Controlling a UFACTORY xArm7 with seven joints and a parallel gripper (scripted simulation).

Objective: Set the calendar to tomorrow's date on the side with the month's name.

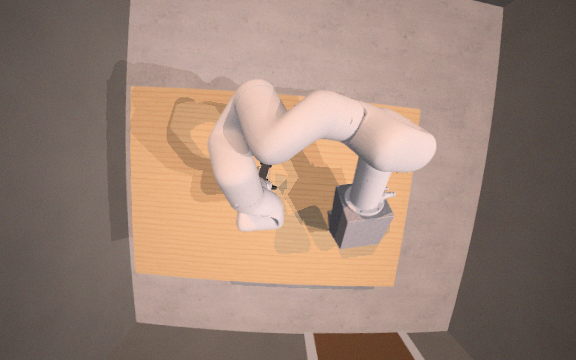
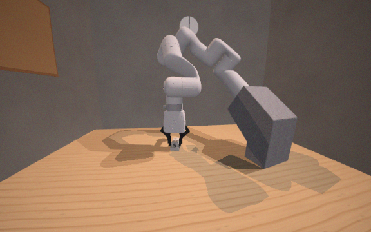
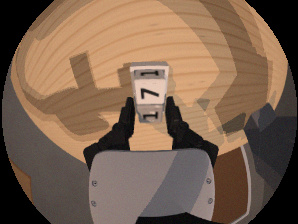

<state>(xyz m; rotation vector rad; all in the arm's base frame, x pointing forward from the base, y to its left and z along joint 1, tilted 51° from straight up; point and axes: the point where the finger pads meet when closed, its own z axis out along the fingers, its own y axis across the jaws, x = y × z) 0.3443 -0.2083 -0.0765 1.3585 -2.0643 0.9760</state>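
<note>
Now: hand 1 cm past the white calendar tray, 1 cm to the left of it and 3 cm above it.
</note>
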